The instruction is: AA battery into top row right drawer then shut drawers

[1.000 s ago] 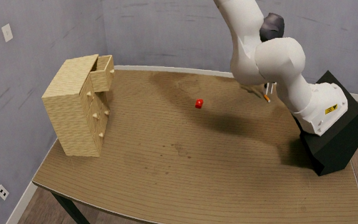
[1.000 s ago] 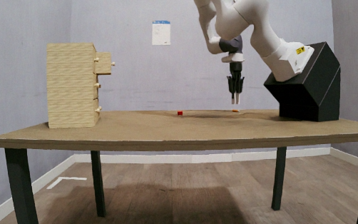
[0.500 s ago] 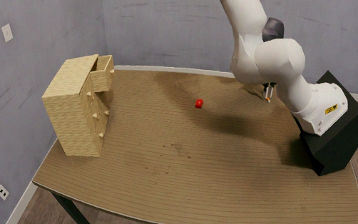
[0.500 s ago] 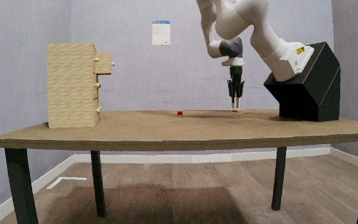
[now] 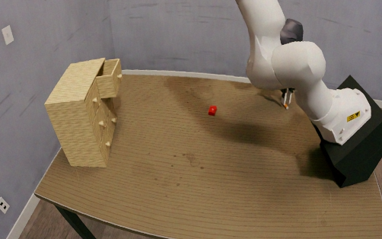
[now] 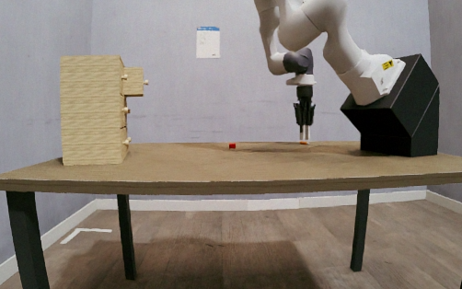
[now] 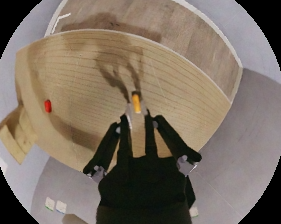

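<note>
My hand is 50 mm above the AA battery. The rest, counted from my hand: small red block (340 mm ahead, 90 mm to the left, 50 mm below).
</note>
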